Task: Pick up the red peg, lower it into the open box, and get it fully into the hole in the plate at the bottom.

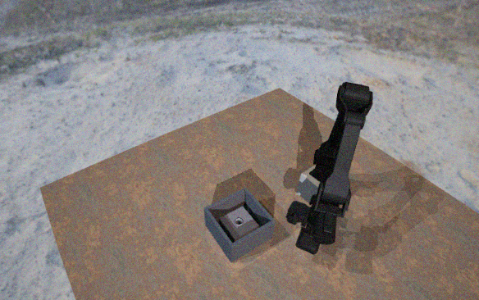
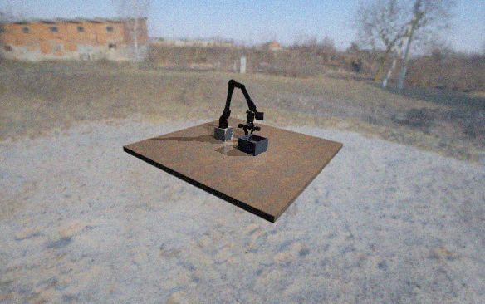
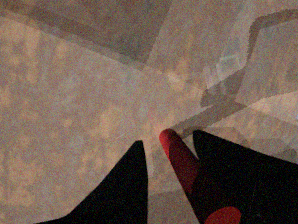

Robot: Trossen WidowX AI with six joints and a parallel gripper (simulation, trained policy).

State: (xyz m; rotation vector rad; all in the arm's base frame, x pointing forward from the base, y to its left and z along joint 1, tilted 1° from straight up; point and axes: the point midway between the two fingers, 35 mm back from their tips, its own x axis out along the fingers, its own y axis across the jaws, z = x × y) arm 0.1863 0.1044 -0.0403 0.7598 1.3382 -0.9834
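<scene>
Right now the grey plate is 150 mm ahead of my gripper tip, 160 mm to the right of it and 20 mm above it. From my gripper tip the other things lie so: grey box 150 mm ahead, 160 mm to the right; red peg 10 mm behind, 10 mm to the left, 10 mm above.
</scene>
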